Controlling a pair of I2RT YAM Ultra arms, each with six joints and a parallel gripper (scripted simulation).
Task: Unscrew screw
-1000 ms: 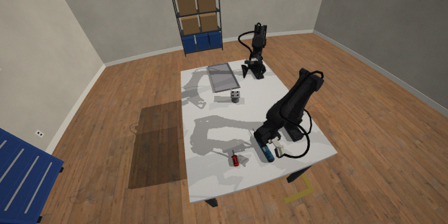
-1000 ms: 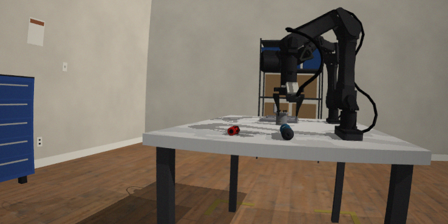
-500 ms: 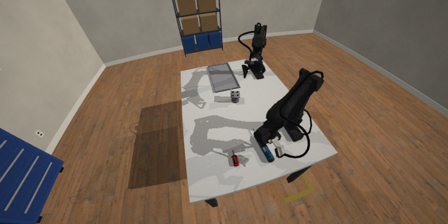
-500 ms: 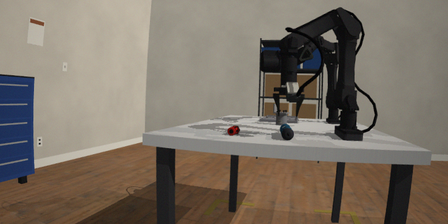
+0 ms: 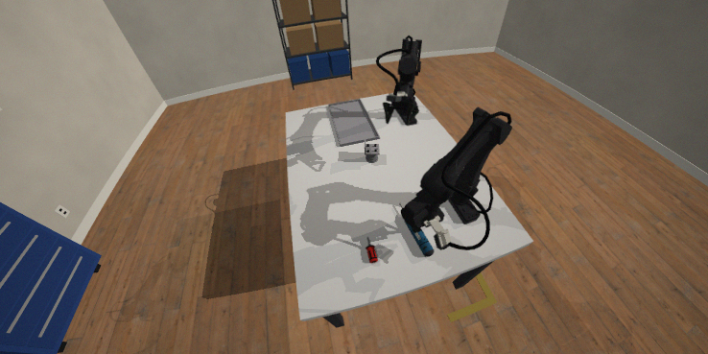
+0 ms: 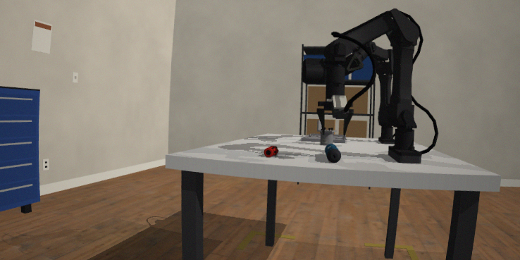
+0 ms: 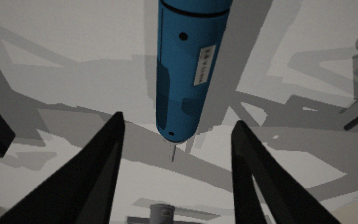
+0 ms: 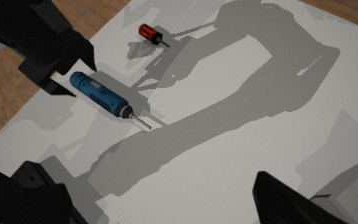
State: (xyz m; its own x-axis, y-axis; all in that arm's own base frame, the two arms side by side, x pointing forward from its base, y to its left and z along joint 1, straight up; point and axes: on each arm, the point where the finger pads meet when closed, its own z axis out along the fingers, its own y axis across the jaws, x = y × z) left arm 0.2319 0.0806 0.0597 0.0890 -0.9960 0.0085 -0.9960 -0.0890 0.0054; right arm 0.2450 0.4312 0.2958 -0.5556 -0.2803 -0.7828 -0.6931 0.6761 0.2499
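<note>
The grey bracket lies 6 cm ahead of my right hand, 13 cm to the right of it and 23 cm below it. Also, from my right hand: bit (2 cm ahead, 19 cm to the left, 29 cm below); joint module (6 cm ahead, 13 cm to the right, 28 cm below); red-handled screwdriver (18 cm ahead, 33 cm to the left, 29 cm below).
</note>
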